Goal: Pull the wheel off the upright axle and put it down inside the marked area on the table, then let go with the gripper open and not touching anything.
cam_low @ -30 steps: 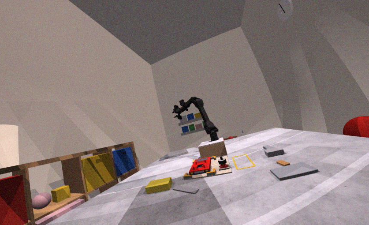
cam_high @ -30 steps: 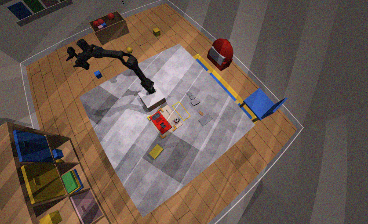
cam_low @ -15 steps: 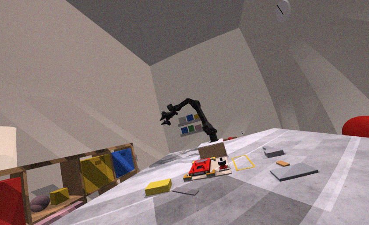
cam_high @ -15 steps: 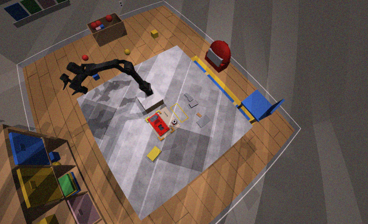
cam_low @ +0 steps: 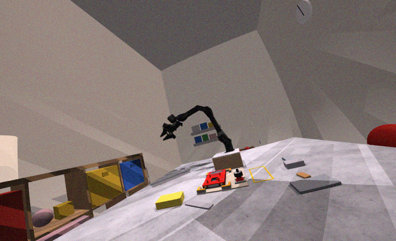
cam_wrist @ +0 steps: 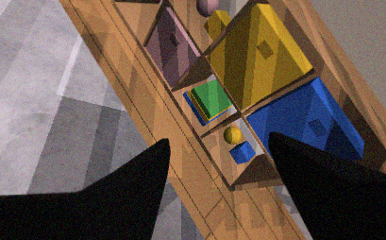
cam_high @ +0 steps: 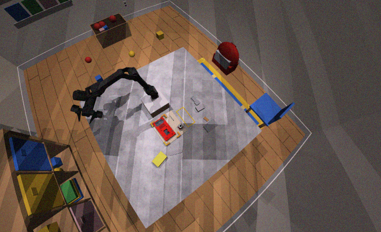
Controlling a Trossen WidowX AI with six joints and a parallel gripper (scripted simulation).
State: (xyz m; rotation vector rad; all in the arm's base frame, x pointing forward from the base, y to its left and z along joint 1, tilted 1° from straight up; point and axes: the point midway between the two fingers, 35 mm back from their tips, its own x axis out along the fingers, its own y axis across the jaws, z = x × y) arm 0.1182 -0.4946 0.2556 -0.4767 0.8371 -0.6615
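Right now the wheel is 21 cm ahead of my gripper tip, 62 cm to the left of it and 30 cm below it. The rest, counted from my gripper tip: yellow block: 39 cm ahead, 35 cm to the left, 32 cm below; then orange block: 24 cm ahead, 87 cm to the left, 33 cm below; then upright axle: 22 cm ahead, 62 cm to the left, 30 cm below.
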